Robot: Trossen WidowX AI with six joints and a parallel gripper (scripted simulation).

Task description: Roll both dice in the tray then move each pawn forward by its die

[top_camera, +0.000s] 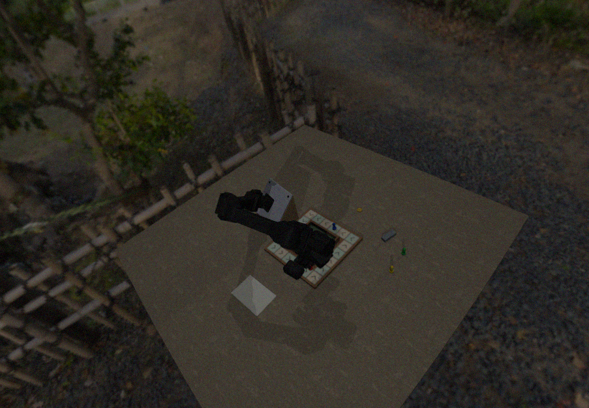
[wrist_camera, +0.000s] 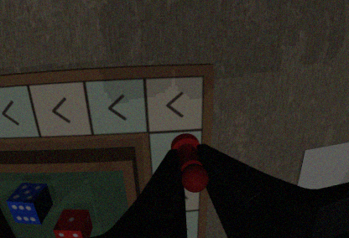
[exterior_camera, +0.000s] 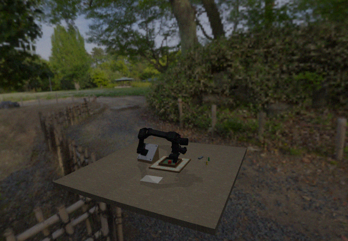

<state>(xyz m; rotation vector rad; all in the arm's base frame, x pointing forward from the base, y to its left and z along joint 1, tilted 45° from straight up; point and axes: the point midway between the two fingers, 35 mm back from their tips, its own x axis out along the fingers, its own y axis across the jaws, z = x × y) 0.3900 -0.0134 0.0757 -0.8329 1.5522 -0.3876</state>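
My gripper tip is 12 cm past the blue pawn, 21 cm to the right of it and 5 cm above it. Also, from my gripper tip: white sheet: 9 cm behind, 21 cm to the right, 7 cm below; red pawn: 1 cm above; green tray: 12 cm behind, 9 cm to the left, 7 cm below.
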